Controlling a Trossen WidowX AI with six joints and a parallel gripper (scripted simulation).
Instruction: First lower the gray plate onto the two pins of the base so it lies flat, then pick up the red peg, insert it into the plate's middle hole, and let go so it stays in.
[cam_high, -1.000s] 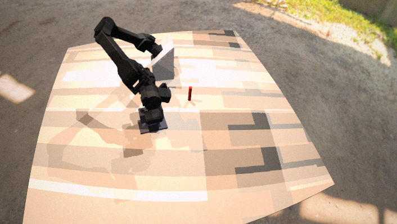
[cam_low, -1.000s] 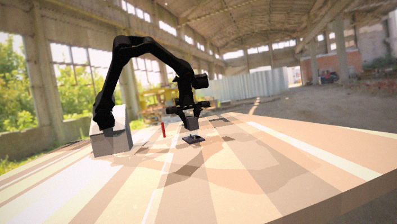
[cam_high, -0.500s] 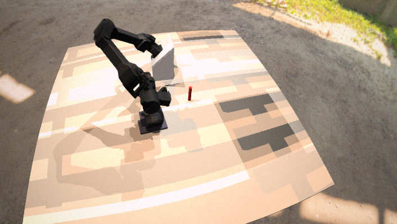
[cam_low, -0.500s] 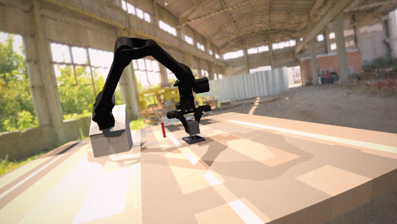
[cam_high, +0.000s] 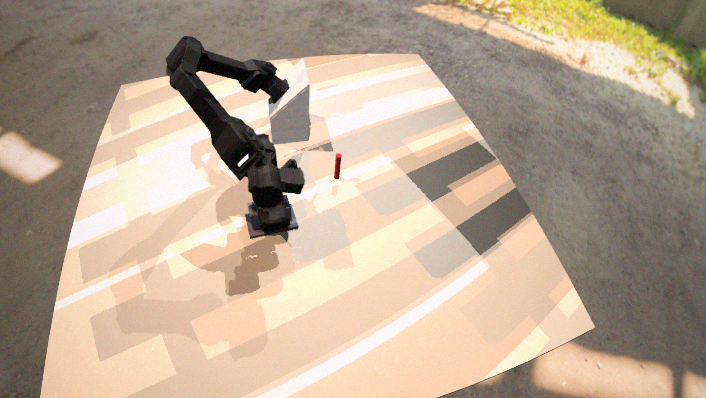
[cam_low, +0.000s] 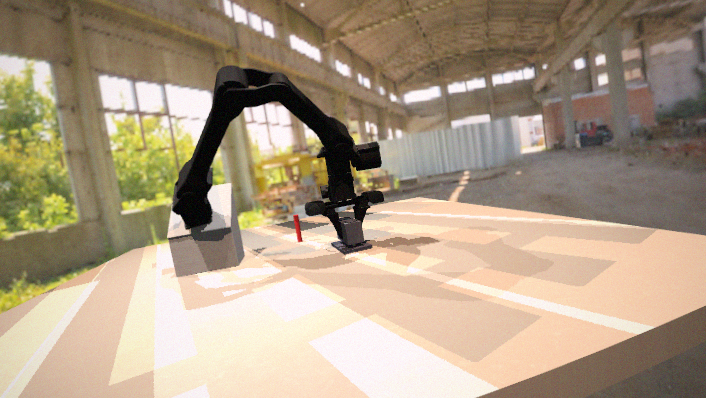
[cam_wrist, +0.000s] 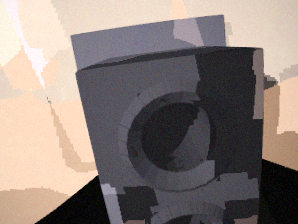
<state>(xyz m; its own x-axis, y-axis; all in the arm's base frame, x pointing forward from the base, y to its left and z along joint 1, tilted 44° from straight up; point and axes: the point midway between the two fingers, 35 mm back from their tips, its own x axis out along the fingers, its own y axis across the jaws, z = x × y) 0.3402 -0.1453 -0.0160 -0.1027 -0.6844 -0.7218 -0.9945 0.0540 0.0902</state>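
The gray plate lies 3 cm above my gripper tip. Also, from my gripper tip: red peg (20 cm to the left, 10 cm behind, 2 cm above); then base (2 cm below).
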